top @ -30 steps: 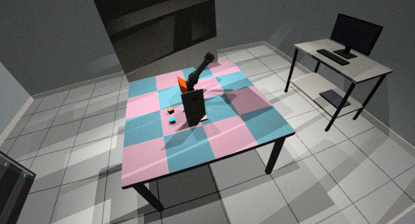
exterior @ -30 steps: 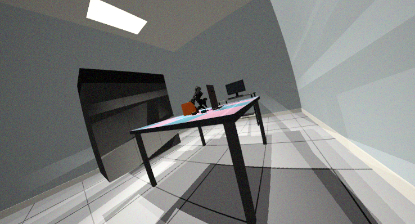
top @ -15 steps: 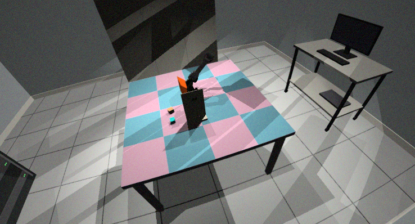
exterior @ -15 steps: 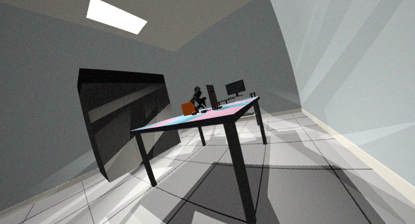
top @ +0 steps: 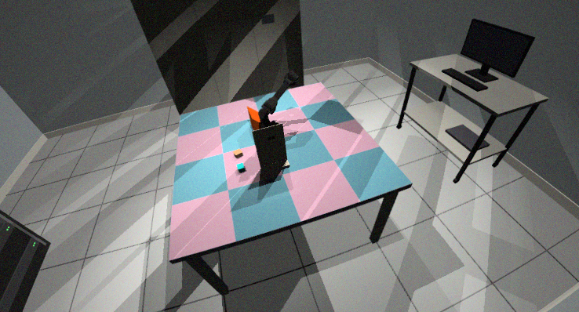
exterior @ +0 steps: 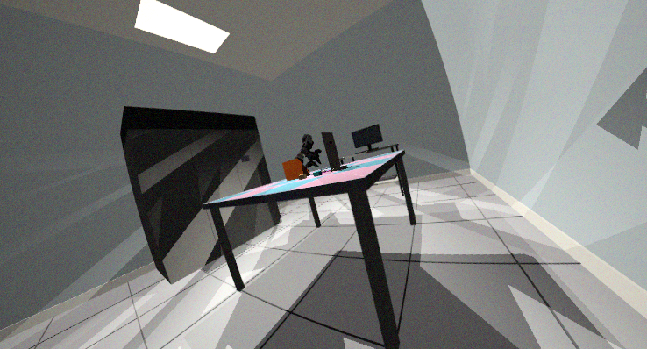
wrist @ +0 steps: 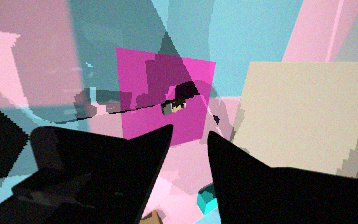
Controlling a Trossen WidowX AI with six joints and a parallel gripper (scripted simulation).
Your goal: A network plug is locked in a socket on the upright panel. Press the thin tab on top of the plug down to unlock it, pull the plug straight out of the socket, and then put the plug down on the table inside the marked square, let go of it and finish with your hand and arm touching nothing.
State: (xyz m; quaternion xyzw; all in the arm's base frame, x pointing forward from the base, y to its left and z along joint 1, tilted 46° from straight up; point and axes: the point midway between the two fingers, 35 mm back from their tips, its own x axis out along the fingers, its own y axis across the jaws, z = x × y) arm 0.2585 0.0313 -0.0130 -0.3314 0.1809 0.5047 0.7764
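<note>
The network plug lies 10 mm ahead of my gripper tip, 10 mm to the left of it and 50 mm below it. From my gripper tip the other things lie so: brown block 210 mm to the right, 40 mm below; then upright panel 150 mm ahead, 10 mm to the left, 70 mm above; then magenta marked square 10 mm ahead, 10 mm to the left, 60 mm below.
</note>
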